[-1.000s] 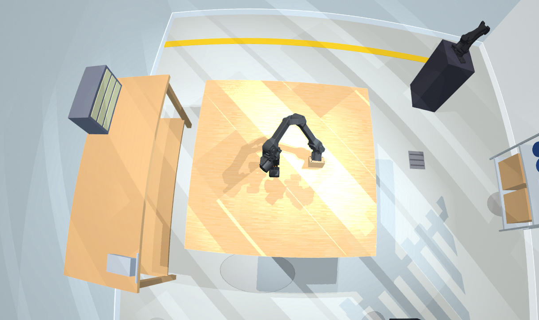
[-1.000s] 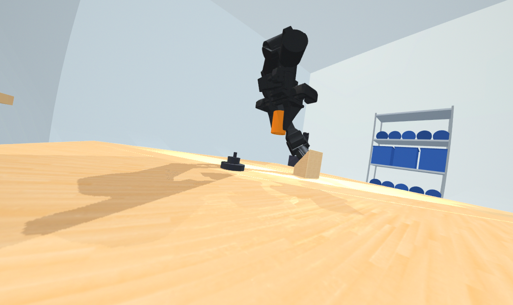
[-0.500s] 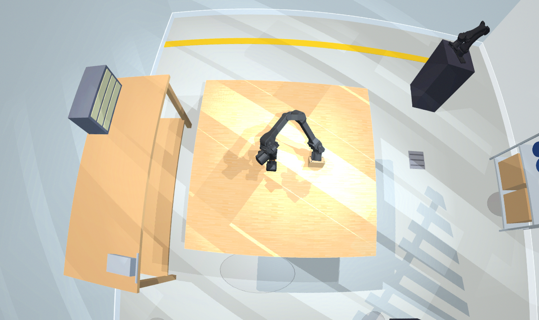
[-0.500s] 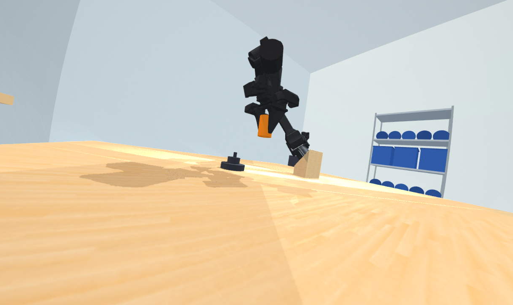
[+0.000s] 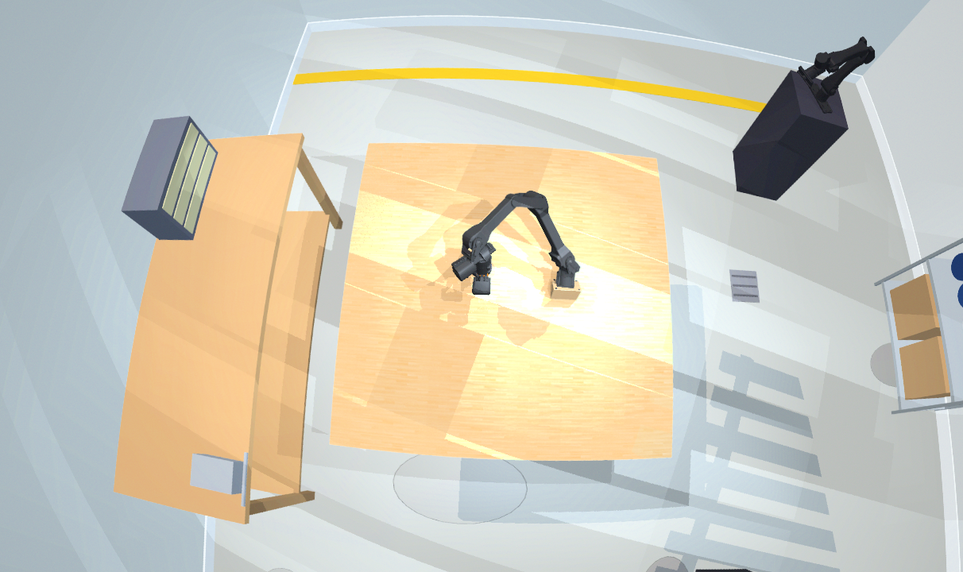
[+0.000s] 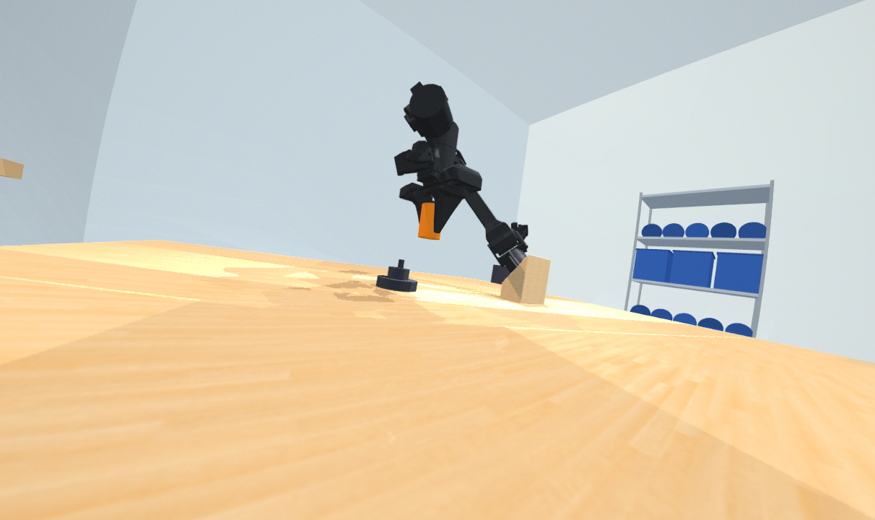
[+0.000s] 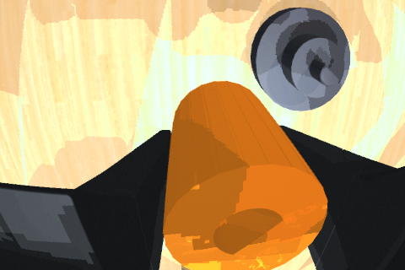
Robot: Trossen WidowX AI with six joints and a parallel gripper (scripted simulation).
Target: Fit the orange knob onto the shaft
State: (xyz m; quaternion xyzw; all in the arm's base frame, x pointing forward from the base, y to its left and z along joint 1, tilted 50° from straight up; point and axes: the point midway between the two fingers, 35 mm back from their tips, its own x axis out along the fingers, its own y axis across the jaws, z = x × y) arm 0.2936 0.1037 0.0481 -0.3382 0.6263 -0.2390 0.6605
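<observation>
My gripper tip is now 9 cm above the dark pedestal, 7 cm to the left of it and 2 cm short of it. Also, from my gripper tip: orange knob: 2 cm above.
</observation>
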